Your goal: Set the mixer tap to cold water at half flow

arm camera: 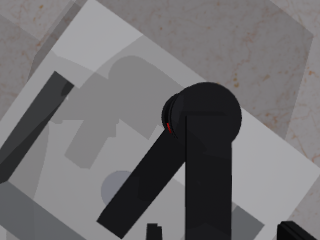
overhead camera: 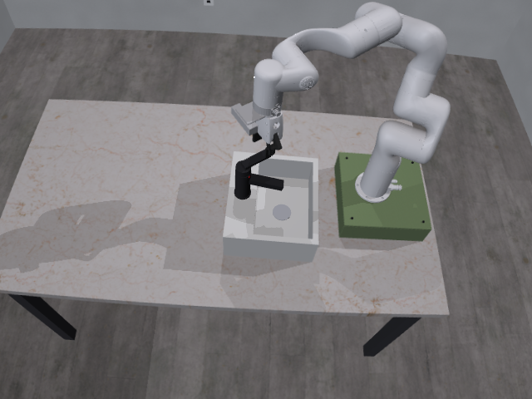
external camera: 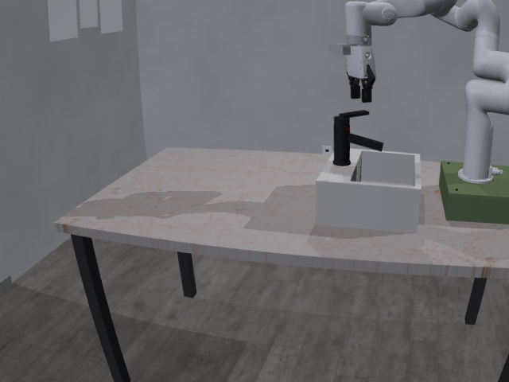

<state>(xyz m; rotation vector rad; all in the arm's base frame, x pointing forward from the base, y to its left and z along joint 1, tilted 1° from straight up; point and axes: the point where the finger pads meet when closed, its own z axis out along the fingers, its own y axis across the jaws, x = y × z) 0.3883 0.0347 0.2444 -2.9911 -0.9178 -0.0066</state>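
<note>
My hand is 2 cm short of the lever, 1 cm to the right of it and 6 cm above it. The rest, counted from my hand: white sink (6 cm behind, 4 cm to the left, 29 cm below).
</note>
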